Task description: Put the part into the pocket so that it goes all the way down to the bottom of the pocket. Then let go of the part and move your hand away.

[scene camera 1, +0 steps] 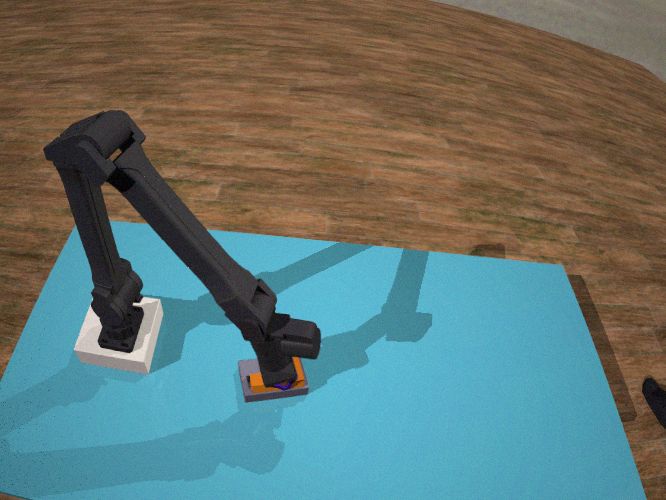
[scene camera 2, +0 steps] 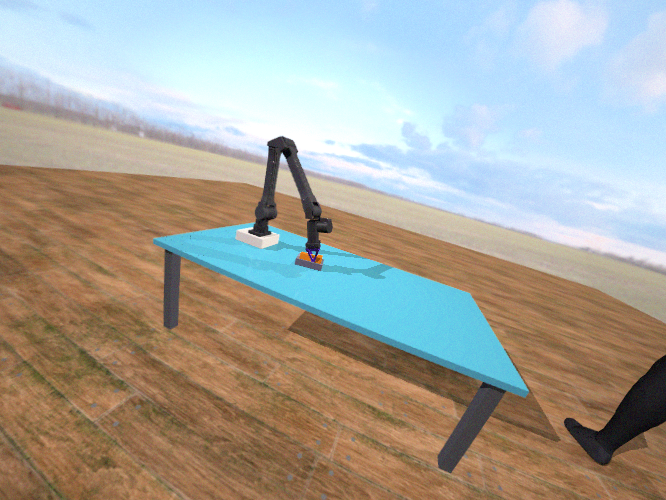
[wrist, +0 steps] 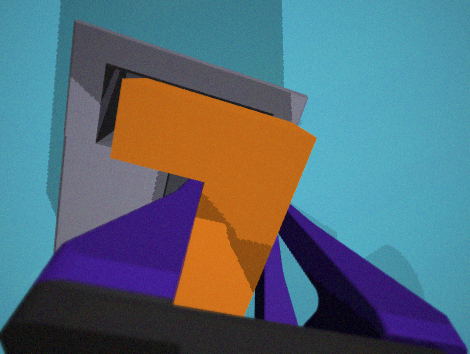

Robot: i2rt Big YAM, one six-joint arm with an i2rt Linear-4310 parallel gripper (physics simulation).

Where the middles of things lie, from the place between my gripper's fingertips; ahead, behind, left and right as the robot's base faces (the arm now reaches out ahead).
The grey pocket block (scene camera 1: 246, 367) lies 3 cm behind my hand, 2 cm to the left of it and 2 cm below it. The rest, counted from my hand: orange L-shaped block (wrist: 250, 163) (2 cm behind, 1 cm to the left, 1 cm above).
